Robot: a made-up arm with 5 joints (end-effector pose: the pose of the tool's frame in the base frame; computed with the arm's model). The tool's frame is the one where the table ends.
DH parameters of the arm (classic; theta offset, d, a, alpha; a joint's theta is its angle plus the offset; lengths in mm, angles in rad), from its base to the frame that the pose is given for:
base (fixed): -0.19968 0 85.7 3.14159
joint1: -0.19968 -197 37 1.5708
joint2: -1.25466 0 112.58 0
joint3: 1.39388 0 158.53 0
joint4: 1.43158 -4 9 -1.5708
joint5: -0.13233 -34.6 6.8 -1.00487
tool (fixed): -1.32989 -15.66 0 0
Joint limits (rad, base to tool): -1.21..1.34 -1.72..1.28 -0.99..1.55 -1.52..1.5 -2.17..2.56
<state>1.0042 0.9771 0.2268 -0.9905 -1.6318</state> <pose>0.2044 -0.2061 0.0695 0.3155 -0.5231 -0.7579 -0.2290</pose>
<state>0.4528 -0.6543 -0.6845 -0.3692 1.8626</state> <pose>0.1432 -0.0600 0.4964 0.0871 -0.8278 0.3705 0.4121</pose>
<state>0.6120 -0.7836 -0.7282 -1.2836 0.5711</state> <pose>0.0739 -0.0037 0.4871 0.4903 0.8615 -0.1320 0.0021</pose>
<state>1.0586 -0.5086 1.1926 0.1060 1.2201</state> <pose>0.1475 -0.1379 0.1439 0.5212 -0.0263 -0.2140 0.8257</pose>
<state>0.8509 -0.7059 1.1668 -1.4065 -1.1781</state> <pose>0.1864 -0.1248 0.2477 0.1501 0.5816 0.7860 -0.1463</pose>
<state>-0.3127 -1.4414 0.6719 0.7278 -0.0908</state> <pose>0.1826 0.0258 0.3280 0.0321 -0.1595 -0.7610 0.6281</pose>
